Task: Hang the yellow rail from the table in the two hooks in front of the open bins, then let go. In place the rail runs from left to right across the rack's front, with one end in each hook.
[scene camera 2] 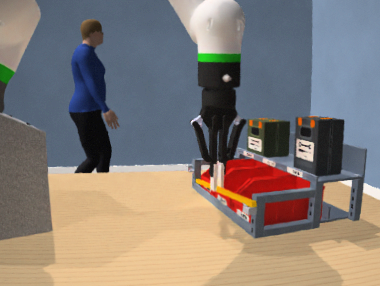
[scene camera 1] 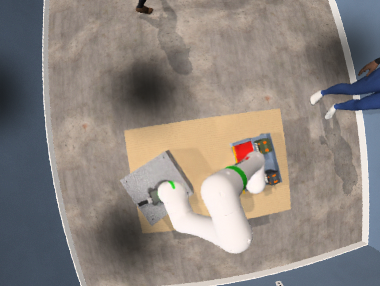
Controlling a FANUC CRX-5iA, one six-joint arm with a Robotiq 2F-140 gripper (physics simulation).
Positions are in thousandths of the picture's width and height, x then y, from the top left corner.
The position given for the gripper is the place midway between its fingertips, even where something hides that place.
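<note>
The gripper (scene camera 2: 570, 663), visible. Dark grey case (scene camera 2: 838, 523), likewise.
</note>
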